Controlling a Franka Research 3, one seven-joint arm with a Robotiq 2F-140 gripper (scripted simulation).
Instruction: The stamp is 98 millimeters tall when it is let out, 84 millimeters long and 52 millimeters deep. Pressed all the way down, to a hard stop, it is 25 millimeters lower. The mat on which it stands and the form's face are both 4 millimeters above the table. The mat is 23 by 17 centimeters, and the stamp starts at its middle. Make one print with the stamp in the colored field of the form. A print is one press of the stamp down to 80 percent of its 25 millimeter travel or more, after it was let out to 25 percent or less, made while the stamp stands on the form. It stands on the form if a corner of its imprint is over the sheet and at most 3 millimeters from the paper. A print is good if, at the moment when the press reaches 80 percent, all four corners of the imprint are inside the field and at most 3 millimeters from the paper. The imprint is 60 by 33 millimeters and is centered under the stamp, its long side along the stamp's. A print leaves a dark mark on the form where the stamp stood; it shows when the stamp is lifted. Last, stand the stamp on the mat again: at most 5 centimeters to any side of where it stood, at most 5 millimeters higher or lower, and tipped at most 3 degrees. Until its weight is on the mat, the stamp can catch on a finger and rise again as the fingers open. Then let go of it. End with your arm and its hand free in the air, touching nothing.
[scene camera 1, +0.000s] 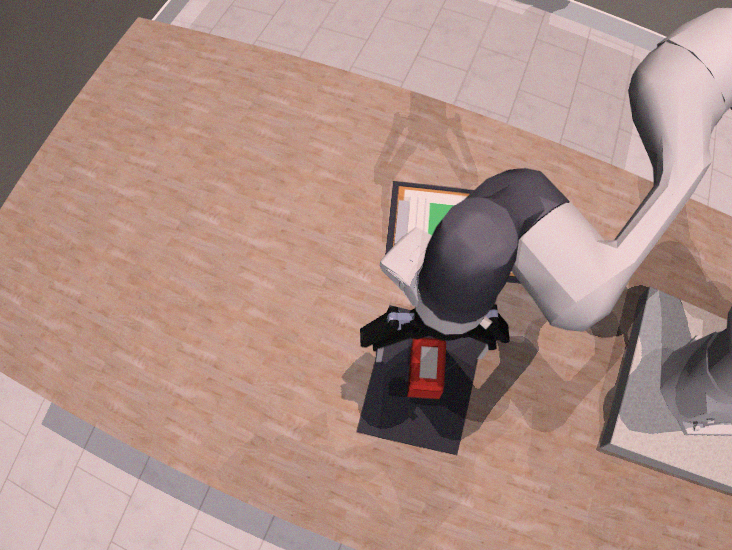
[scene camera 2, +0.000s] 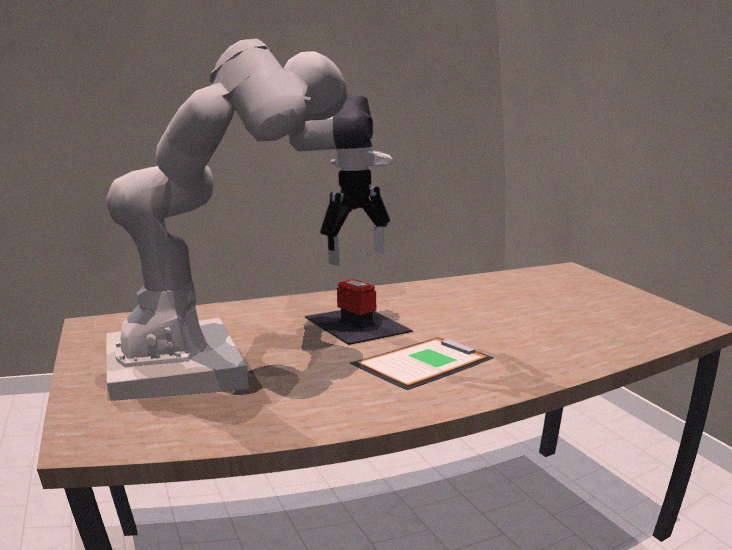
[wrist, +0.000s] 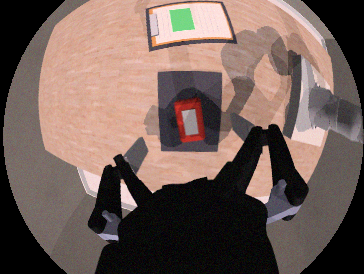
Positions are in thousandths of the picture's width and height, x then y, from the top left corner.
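Note:
There is a clipboard that I can see in scene camera 2 and scene camera 1 as well as in the wrist view: the clipboard (scene camera 2: 564, 666), (scene camera 1: 565, 374) and (wrist: 457, 115). The same views show me my gripper (scene camera 1: 587, 639), (scene camera 2: 488, 470) and (wrist: 515, 487).

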